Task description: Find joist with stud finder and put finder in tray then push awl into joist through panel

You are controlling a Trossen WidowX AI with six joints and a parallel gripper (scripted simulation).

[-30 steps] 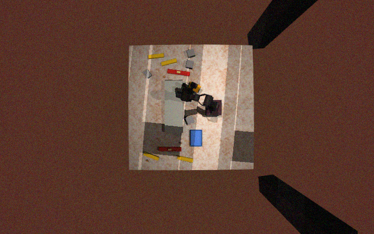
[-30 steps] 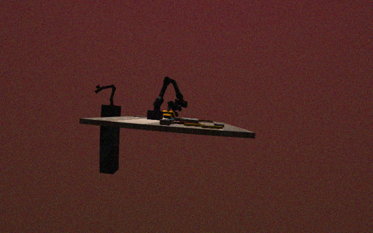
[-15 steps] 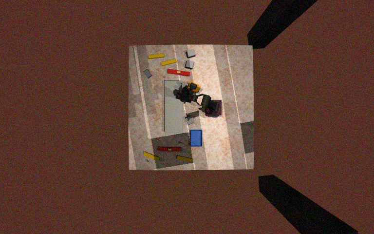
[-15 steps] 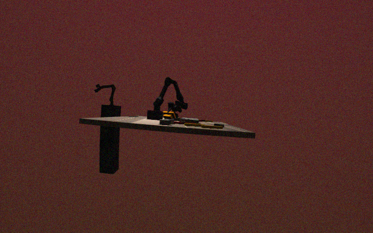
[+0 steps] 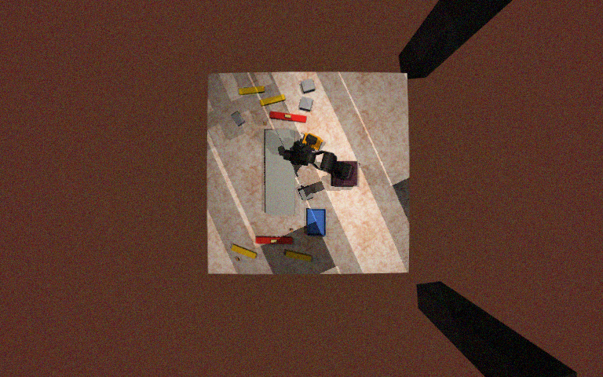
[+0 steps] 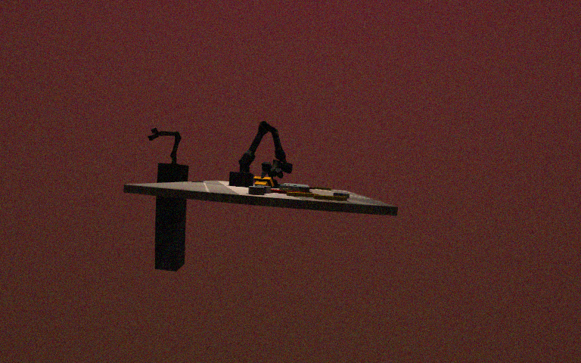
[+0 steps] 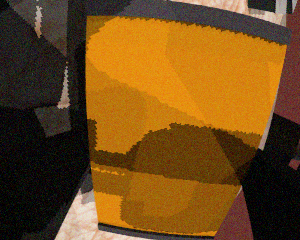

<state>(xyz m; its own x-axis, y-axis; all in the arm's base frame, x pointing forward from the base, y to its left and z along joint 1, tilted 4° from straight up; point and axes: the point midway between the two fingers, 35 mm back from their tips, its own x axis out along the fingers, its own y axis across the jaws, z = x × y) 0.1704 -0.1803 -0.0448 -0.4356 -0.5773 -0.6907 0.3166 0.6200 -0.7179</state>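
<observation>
Right now the stud finder is 3 cm to the right of my gripper tip and 2 cm below it. From my gripper tip the other things lie so: blue tray 3 cm ahead, 50 cm to the left, 3 cm below; then awl 2 cm ahead, 4 cm to the right, 4 cm below.
</observation>
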